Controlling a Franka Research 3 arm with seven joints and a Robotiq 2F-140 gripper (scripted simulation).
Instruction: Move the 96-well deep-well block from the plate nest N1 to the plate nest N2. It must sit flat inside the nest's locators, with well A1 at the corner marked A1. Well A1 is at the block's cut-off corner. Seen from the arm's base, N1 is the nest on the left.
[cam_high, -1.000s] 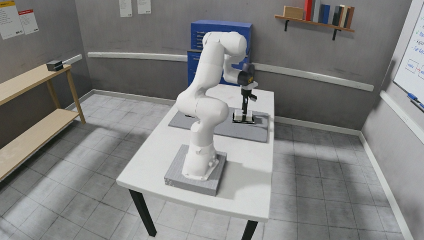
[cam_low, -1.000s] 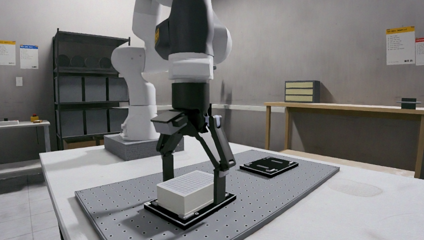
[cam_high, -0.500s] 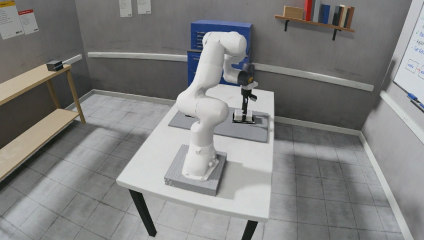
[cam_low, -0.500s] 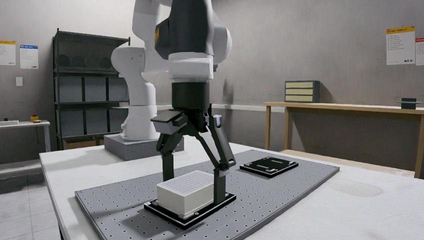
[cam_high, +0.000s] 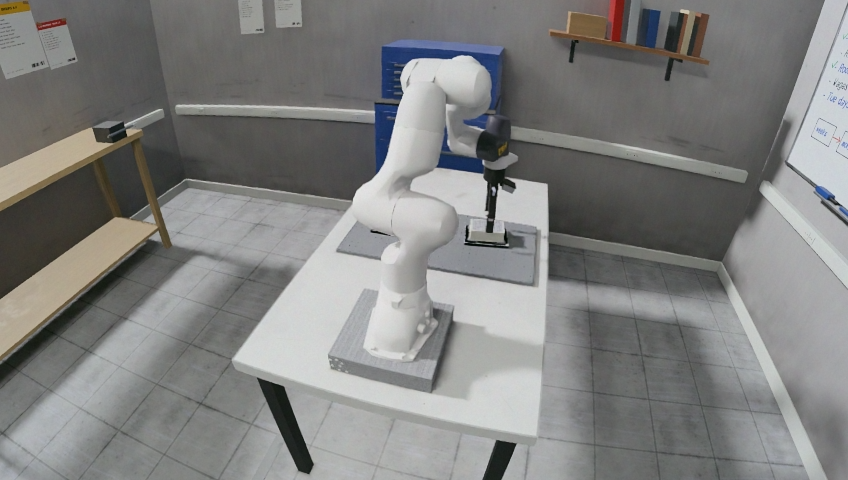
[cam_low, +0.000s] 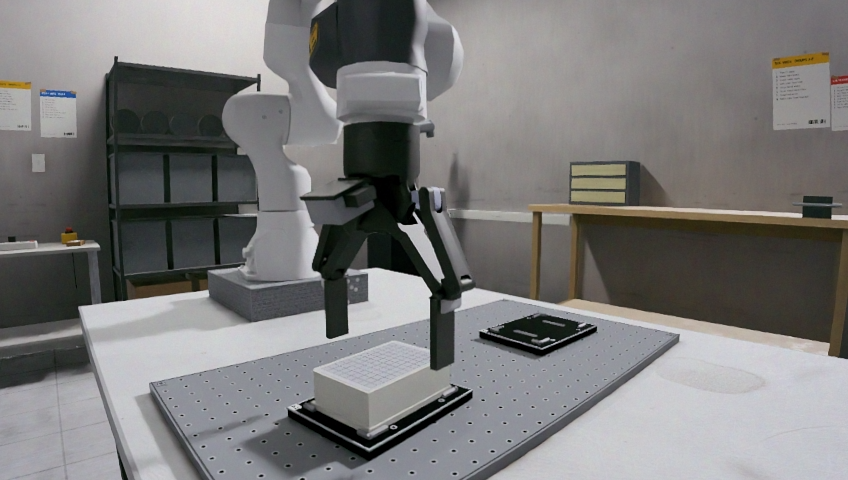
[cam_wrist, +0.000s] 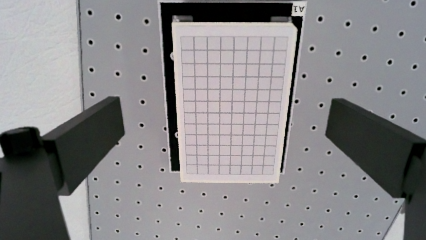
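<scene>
Right now my hand is 10 mm past the white 96-well deep-well block and 50 mm above it. From my hand the other things lie so: A1 mark (100 mm behind, 270 mm to the left, 70 mm below).
</scene>
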